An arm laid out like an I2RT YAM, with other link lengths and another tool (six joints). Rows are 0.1 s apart.
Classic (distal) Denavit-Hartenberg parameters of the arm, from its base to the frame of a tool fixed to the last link. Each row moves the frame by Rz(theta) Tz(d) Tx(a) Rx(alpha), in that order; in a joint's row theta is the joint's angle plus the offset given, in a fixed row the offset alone. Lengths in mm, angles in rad.
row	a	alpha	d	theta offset
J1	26.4	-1.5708	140.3	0
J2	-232.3	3.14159	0	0
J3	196.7	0	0	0.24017
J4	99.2	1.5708	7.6	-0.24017
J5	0	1.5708	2.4	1.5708
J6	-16.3	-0.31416	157	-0.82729
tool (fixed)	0	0	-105.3	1.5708
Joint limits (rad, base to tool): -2.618..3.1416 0..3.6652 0..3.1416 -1.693..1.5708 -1.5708..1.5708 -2.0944..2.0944
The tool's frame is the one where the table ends.
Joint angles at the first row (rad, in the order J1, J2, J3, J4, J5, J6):
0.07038, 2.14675, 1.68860, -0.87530, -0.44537, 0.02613
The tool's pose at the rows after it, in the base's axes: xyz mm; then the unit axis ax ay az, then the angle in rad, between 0 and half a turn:
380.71, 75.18, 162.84, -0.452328, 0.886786, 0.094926, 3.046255
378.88, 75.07, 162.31, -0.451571, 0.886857, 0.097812, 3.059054
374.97, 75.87, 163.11, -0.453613, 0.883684, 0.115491, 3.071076
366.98, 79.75, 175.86, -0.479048, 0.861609, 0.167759, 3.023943
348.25, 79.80, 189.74, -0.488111, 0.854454, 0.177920, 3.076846
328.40, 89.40, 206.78, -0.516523, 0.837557, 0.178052, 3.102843
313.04, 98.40, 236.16, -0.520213, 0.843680, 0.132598, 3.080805
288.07, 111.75, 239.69, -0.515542, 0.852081, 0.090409, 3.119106
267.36, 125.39, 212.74, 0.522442, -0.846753, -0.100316, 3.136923
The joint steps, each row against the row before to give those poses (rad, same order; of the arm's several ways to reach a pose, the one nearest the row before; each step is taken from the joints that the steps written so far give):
0.00000, 0.00000, -0.00002, -0.00113, -0.00077, 0.00228
0.00001, 0.00002, 0.00005, -0.01413, -0.00037, 0.00002
-0.00001, -0.00038, -0.00001, -0.02593, -0.02938, -0.00344
0.00038, -0.01870, -0.00002, -0.03242, -0.12627, -0.04617
0.00305, -0.04997, 0.00002, -0.12210, -0.00153, -0.03585
0.03243, -0.05916, -0.00005, -0.09686, 0.00382, -0.04577
0.04081, -0.11709, -0.00376, -0.03208, 0.07973, 0.04462
0.06983, -0.11558, -0.10875, 0.01987, 0.10605, 0.07517
0.06255, -0.05569, -0.20484, 0.13847, -0.00382, 0.04805

